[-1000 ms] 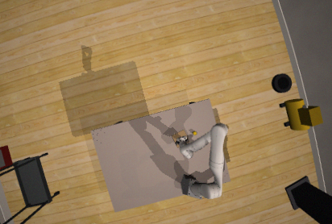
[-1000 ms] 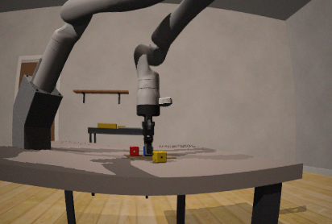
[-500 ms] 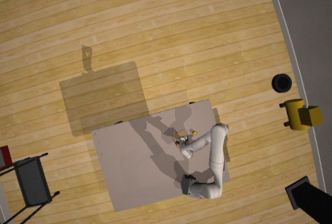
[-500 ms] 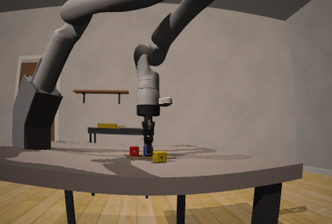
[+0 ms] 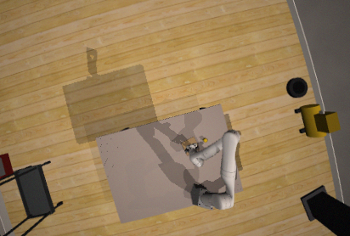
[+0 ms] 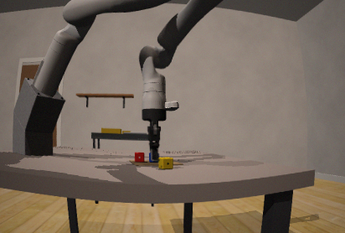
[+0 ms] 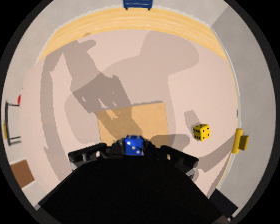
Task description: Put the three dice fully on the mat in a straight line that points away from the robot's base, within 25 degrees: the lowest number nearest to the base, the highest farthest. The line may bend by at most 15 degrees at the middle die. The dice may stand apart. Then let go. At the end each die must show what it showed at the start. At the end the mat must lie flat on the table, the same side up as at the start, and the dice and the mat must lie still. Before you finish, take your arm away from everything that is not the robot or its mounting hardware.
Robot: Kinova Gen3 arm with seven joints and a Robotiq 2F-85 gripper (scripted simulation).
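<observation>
The blue die is 10 mm below my hand. Also, from my hand: yellow die (150 mm to the right, 10 mm below, 10 mm behind); red die (40 mm behind, 10 mm to the left, 10 mm below); tan mat (30 mm below).
</observation>
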